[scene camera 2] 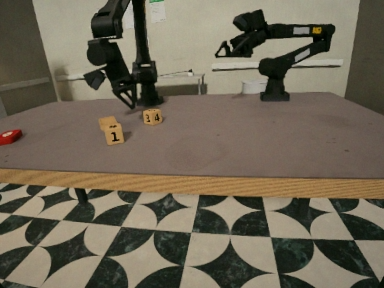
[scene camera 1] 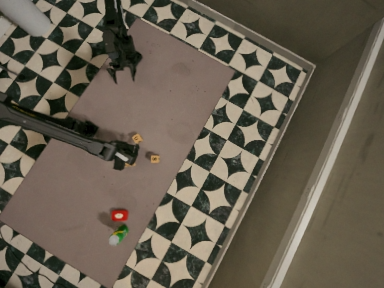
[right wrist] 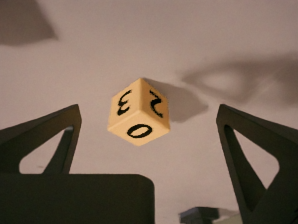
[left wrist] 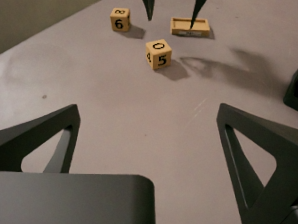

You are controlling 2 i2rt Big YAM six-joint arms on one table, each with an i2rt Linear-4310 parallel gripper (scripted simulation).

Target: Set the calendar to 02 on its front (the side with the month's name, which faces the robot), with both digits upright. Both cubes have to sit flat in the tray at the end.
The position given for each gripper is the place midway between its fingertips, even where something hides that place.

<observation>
In view: the left gripper (left wrist: 148, 111), the right gripper (right wrist: 148, 112) and a cube (right wrist: 140, 113).
</observation>
